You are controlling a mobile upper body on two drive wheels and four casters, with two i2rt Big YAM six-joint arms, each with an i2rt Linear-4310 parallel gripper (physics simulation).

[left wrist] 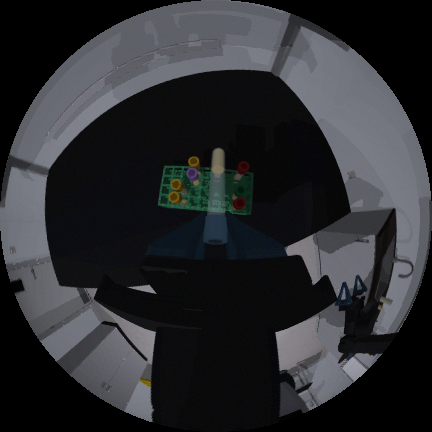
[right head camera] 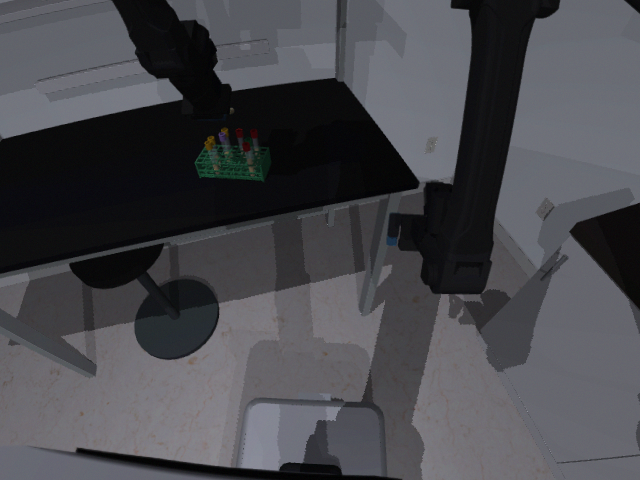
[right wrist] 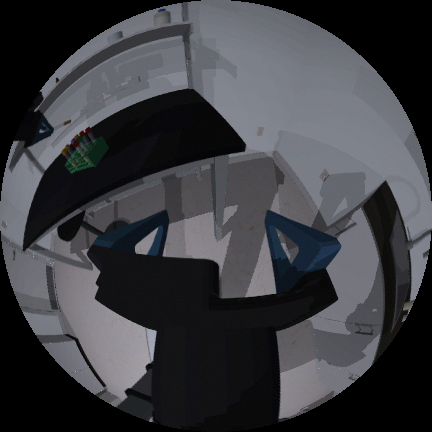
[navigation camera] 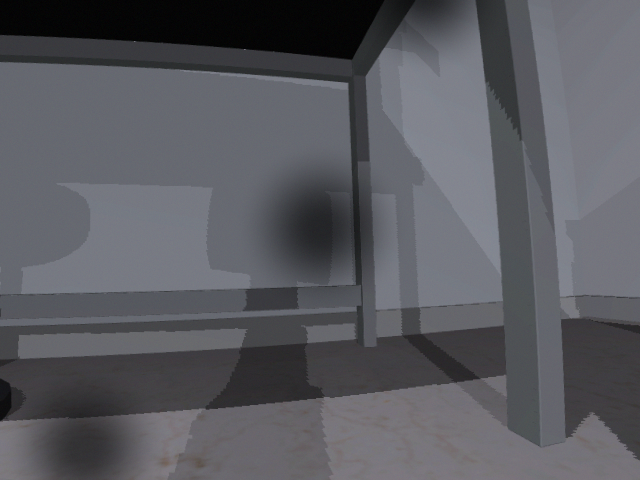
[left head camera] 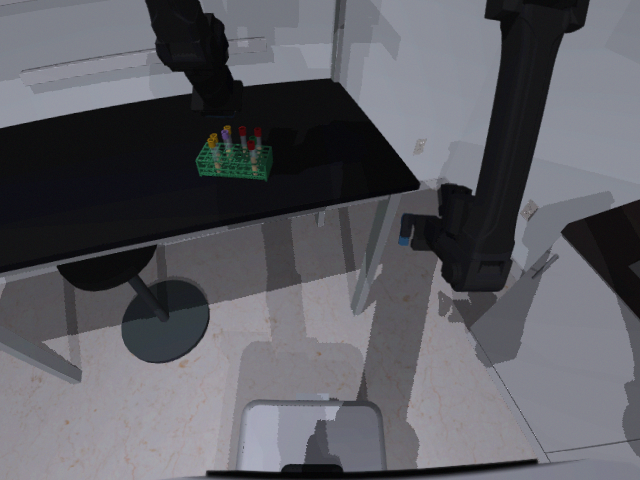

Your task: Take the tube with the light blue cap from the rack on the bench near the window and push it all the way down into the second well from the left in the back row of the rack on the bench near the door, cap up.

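Frame: origin at the left arm's base, x ahead, y left, z up, level; millimetres.
Seen in the pictures: left gripper, between the fingertips: (left wrist: pixel 215 216) (right head camera: pixel 221 118) (right wrist: pixel 51 131) (left head camera: pixel 228 115); right gripper, between the fingertips: (left wrist: pixel 350 277) (right wrist: pixel 216 215) (left head camera: pixel 422 220).
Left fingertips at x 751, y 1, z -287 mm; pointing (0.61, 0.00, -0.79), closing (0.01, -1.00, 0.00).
A point is followed by its place in that frame.
My left gripper (left head camera: pixel 221 114) @[x 751, y 1, z -287 mm] (right head camera: pixel 210 118) @[x 751, y 1, z -287 mm] (left wrist: pixel 215 216) @[x 751, y 1, z -287 mm] (right wrist: pixel 51 132) @[x 751, y 1, z -287 mm] is shut on the tube with the light blue cap (left wrist: pixel 215 232) @[x 739, y 1, z -259 mm]. In the right wrist view this tube (right wrist: pixel 64 123) @[x 801, y -7, z -301 mm] is nearly level, its rounded end pointing away from the fingers; in the right head view a bit of its end (right head camera: pixel 231 110) @[x 807, y -8, z -296 mm] shows. The gripper is above the bench, behind the green rack (left head camera: pixel 269 161) @[x 810, y -77, z -462 mm] (right head camera: pixel 267 165) @[x 814, y -77, z -476 mm] (right wrist: pixel 101 151) @[x 816, y -77, z -481 mm] in the head views. The rack holds yellow-, purple-, red- and green-capped tubes; the held tube hides part of it in the left wrist view. My right gripper (left head camera: pixel 404 230) (right wrist: pixel 216 215) @[x 555, y -449, z -415 mm] is open and empty, off the bench's right end.
The rack stands on a black bench top (left head camera: pixel 320 129) @[x 1048, y -224, z -496 mm] (right head camera: pixel 325 129) @[x 1048, y -240, z -496 mm]. A stool (left head camera: pixel 165 320) @[x 709, y 519, z -1366 mm] (right head camera: pixel 176 316) @[x 715, y 515, z -1356 mm] is below its front edge. Bench legs (left head camera: pixel 369 263) @[x 796, y -442, z -933 mm] (navigation camera: pixel 529 258) @[x 793, y -443, z -1179 mm] stand at the right. A white cabinet with a dark top (left head camera: pixel 610 237) @[x 600, y -1093, z -500 mm] is at the far right.
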